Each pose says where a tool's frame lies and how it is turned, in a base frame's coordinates. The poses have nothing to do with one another.
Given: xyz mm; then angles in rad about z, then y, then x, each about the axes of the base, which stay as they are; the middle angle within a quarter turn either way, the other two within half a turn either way.
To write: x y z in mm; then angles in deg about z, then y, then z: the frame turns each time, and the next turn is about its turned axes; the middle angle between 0 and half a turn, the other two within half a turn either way. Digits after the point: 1 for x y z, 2 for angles.
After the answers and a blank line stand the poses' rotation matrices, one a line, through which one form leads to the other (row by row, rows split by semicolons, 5 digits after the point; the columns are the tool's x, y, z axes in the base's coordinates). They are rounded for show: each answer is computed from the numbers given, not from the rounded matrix.
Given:
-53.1 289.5 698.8 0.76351 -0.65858 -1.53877
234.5 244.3 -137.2 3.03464 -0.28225 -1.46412
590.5 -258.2 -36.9 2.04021 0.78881 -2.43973
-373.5 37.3 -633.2 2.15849 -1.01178 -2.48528
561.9 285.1 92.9 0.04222 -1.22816 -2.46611
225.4 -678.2 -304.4 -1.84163 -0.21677 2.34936
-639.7 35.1 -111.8 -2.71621 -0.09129 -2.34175
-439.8 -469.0 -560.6 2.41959 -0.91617 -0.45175
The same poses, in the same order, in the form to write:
-53.1 289.5 698.8 127.75 88.55 -47.38
234.5 244.3 -137.2 106.26 84.13 82.16
590.5 -258.2 -36.9 32.67 122.56 -13.11
-373.5 37.3 -633.2 159.11 114.85 81.42
561.9 285.1 92.9 167.43 105.20 -37.97
225.4 -678.2 -304.4 -107.19 133.30 -27.50
-639.7 35.1 -111.8 97.27 133.94 119.43
-439.8 -469.0 -560.6 161.48 56.78 -9.92

0.57133 -0.54685 -0.61199; 0.46403 -0.39982 0.79046; -0.67695 -0.73559 0.02532
-0.95494 -0.10252 -0.27852; -0.26399 -0.13543 0.95497; -0.13563 0.98547 0.10226
-0.31878 -0.62847 0.70952; -0.47382 0.75399 0.45498; -0.82090 -0.19114 -0.53813
-0.29405 -0.44137 -0.84778; -0.94615 0.00874 0.32362; -0.13543 0.89728 -0.42017
0.33567 -0.01418 -0.94187; 0.55546 -0.80457 0.21007; -0.76078 -0.59369 -0.26219
-0.26127 0.94100 -0.21508; 0.71762 0.04034 -0.69526; -0.64556 -0.33600 -0.68582
-0.90709 0.41095 -0.09116; 0.22800 0.66170 0.71426; 0.35385 0.62711 -0.69392
-0.45694 -0.40239 -0.79328; 0.33470 -0.90406 0.26579; -0.82412 -0.14406 0.54778

